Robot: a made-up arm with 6 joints.
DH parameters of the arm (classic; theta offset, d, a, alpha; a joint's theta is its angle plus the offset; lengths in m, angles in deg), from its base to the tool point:
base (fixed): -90 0.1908 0 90
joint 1: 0 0.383 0.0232 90
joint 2: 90 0.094 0.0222 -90
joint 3: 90 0.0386 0.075 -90
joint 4: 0 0.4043 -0.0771 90
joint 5: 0 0.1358 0.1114 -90
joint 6: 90 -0.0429 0.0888 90
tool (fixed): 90 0.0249 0 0
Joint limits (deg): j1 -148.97..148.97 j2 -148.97..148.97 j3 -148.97..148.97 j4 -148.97..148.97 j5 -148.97..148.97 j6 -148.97..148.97
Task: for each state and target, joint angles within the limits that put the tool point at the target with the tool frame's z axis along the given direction. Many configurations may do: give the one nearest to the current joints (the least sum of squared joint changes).
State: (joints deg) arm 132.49 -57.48 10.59 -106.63 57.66 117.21
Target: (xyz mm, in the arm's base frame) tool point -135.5 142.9 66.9 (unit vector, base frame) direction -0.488 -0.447 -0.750
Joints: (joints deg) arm 148.78 -10.33 -38.84 -148.97 23.79 91.32
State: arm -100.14 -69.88 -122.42 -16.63 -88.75 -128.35
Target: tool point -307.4 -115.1 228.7 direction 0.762 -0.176 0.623
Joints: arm -85.21 -17.46 -93.11 -67.42 -80.30 -100.39
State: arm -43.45 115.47 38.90 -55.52 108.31 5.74
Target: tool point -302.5 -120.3 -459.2 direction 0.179 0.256 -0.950
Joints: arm -21.46 80.00 49.43 -50.30 104.66 -30.58
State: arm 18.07 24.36 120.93 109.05 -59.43 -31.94
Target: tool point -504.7 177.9 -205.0 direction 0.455 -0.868 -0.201
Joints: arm -29.49 -20.40 126.38 78.80 -16.69 13.38
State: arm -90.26 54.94 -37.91 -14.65 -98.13 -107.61
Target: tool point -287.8 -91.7 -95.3 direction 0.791 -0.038 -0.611
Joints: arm -50.10 77.40 -33.09 -49.98 -103.49 -111.07
